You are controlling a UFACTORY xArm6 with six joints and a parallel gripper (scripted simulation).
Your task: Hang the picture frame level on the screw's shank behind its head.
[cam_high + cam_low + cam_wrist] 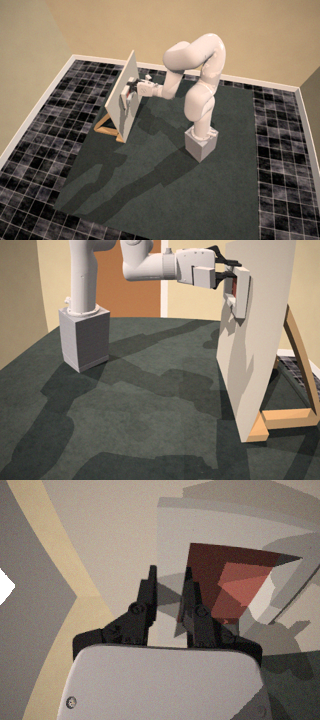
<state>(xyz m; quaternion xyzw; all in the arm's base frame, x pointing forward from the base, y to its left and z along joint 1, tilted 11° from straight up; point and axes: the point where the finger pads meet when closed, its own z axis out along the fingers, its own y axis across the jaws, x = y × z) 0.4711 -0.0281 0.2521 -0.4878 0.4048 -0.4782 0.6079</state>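
My hand is 20 mm short of the picture frame, 30 mm to the right of it and 50 mm above it. The rest, counted from my hand: pale wall board 40 mm ahead, 20 mm to the left, 150 mm below.
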